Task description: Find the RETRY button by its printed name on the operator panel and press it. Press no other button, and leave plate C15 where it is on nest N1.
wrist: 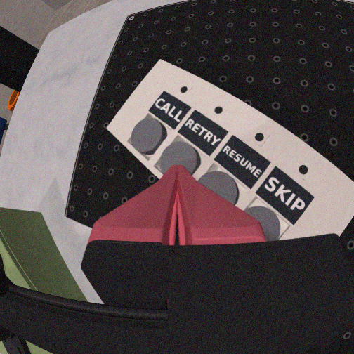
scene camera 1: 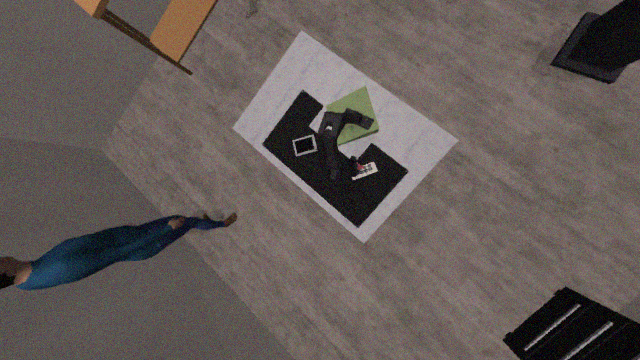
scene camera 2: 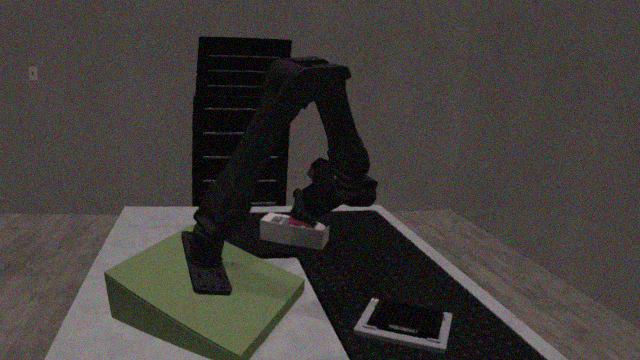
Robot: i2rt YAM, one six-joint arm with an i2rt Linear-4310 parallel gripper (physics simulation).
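Pixels of known places: gripper, between the fingertips: (scene camera 1: 363,166) (scene camera 2: 289,221); arm's base, origin of its link: (scene camera 1: 357,118) (scene camera 2: 203,262).
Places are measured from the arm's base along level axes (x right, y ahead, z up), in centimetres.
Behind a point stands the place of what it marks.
The white operator panel (scene camera 1: 356,177) {z -0.6, x -17.7, y 33.2 cm} (scene camera 2: 290,237) {z -3.9, x -16.7, y 25.3 cm} (wrist: 137,102) has a row of round grey buttons, labelled CALL, RETRY, RESUME and SKIP in the wrist view. The RETRY button (wrist: 181,155) is second from the left, below its label (wrist: 202,131). My gripper (scene camera 1: 360,166) {z -0.2, x -18.1, y 25.3 cm} (scene camera 2: 302,222) (wrist: 176,174) is shut and empty, its red fingertips over the lower edge of the RETRY button; whether they touch it is unclear. The fingers partly cover the RESUME and SKIP buttons. Dark plate C15 (scene camera 1: 305,145) {z -3.3, x 23.9, y 30.6 cm} (scene camera 2: 406,317) {z -3.3, x 25.4, y 30.1 cm} lies in the pale frame of nest N1 (scene camera 1: 306,153) {z -4.8, x 21.0, y 35.1 cm} (scene camera 2: 400,342) {z -5.3, x 29.3, y 26.5 cm}.
The arm's base stands on a green wedge (scene camera 1: 356,135) {z -0.9, x -4.4, y 9.4 cm} (scene camera 2: 250,310) {z -3.3, x 13.9, y 5.3 cm}. The panel and nest are on a black perforated mat (scene camera 1: 360,210) {z -5.8, x -30.8, y 51.2 cm} (scene camera 2: 390,255) {z -5.9, x -2.9, y 46.5 cm} (wrist: 240,45) on a white table. A person (scene camera 1: 100,245) in blue stands off the table's side. A black cabinet (scene camera 2: 245,45) stands behind the table.
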